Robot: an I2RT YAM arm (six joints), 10 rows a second.
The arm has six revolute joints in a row. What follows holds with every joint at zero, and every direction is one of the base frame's. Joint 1 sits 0.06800 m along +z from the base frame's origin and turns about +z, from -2.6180 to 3.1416 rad. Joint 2 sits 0.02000 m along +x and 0.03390 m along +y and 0.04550 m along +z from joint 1 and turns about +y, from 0.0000 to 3.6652 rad. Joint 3 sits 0.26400 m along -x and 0.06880 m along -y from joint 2 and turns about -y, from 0.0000 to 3.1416 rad. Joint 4 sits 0.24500 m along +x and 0.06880 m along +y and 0.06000 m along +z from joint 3 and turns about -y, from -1.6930 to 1.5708 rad. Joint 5 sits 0.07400 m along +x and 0.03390 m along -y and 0.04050 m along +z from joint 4 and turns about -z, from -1.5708 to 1.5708 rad. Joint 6 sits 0.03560 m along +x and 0.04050 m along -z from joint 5 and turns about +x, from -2.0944 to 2.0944 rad. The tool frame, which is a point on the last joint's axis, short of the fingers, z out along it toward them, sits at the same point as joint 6; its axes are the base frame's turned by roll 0.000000, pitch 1.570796 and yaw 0.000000 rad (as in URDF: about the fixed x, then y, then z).
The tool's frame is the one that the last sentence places.
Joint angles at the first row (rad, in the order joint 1, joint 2, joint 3, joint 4, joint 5, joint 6):
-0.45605 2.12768 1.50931 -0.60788 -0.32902 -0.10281
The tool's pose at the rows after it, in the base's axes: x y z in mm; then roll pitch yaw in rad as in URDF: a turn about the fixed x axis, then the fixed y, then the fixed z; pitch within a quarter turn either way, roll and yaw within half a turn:
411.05, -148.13, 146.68, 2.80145, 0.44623, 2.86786
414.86, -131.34, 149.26, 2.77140, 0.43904, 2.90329
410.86, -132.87, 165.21, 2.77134, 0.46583, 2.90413
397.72, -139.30, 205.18, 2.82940, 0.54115, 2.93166
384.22, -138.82, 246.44, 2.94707, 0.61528, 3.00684
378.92, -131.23, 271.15, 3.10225, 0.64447, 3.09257
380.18, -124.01, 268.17, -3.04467, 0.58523, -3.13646
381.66, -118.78, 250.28, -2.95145, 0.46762, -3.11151
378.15, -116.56, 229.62, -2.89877, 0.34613, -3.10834
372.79, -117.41, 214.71, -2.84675, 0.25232, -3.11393
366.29, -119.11, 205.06, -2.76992, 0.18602, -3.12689
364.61, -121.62, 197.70, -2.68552, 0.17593, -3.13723
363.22, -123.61, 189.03, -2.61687, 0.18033, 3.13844
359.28, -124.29, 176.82, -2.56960, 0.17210, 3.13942
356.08, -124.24, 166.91, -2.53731, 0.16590, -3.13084
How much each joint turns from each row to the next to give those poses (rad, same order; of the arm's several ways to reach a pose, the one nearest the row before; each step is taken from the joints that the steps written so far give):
0.07973 -0.00037 0.00078 0.06522 -0.05379 0.00305
0.03699 -0.00612 0.00149 -0.01753 -0.02862 -0.00001
-0.00686 -0.04007 0.00000 -0.01604 -0.00571 -0.00647
-0.02289 -0.10146 0.00307 -0.03929 0.02631 -0.04121
-0.00573 -0.09993 0.01605 -0.04465 0.06257 -0.05912
0.02214 -0.05495 0.01867 -0.02287 0.10949 -0.04081
0.02975 0.00343 0.00110 -0.02323 0.13313 -0.02557
0.02441 0.03320 -0.00876 -0.04388 0.12169 -0.01945
0.01069 0.02898 -0.02633 -0.04349 0.08850 -0.01144
0.00115 0.01754 -0.02669 -0.02825 0.07935 -0.00686
-0.00040 0.00191 -0.03431 -0.00421 0.09613 -0.00002
0.00001 0.00001 -0.03587 0.05037 0.08621 0.00039
-0.00037 0.00001 -0.04271 0.06675 0.06639 -0.00151
-0.00078 0.00038 -0.05494 0.06524 0.04653 -0.01033
0.00000 -0.00002 -0.04616 0.05950 0.02784 -0.02059

